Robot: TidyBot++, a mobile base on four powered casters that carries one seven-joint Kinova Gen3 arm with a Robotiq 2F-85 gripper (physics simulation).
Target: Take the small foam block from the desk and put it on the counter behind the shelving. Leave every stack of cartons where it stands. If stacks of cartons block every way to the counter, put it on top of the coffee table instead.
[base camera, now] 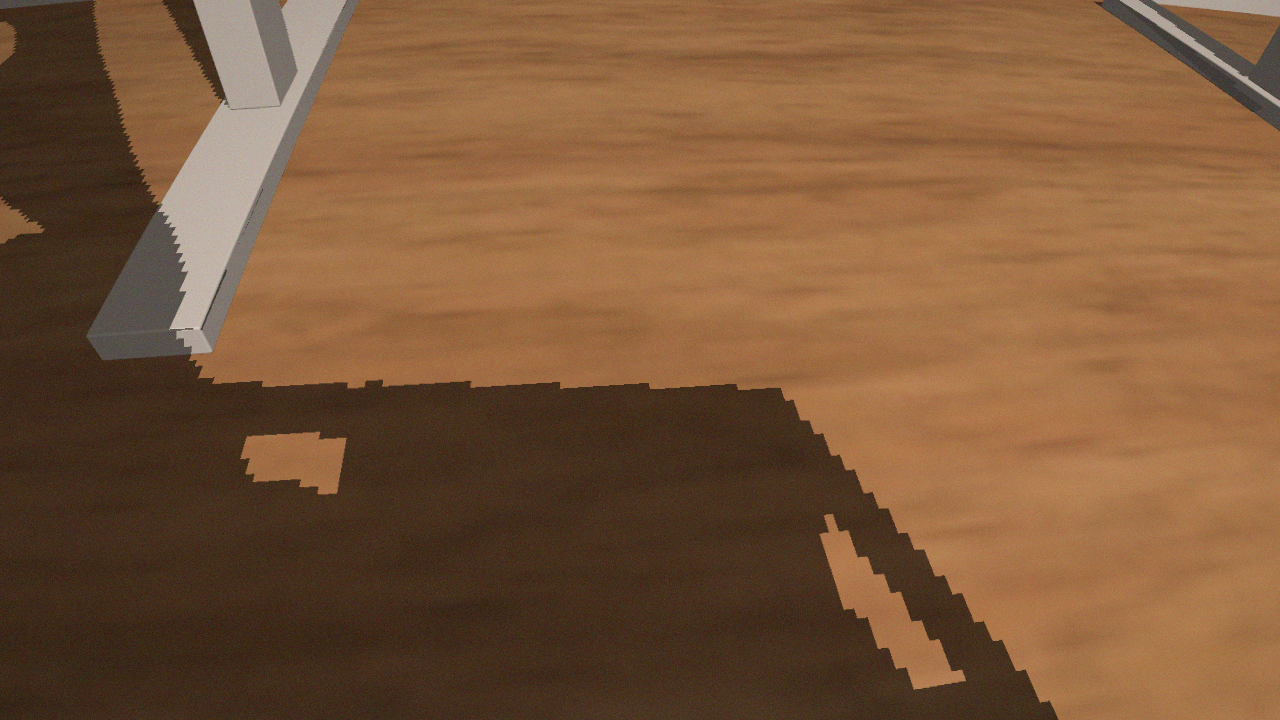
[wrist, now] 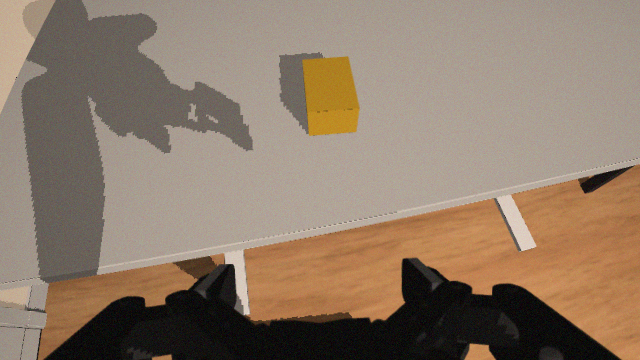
Scene:
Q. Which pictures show my gripper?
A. The wrist view only.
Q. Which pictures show the yellow foam block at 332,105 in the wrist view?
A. The wrist view only.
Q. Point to a grey desk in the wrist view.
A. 140,140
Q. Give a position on a grey desk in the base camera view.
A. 171,298

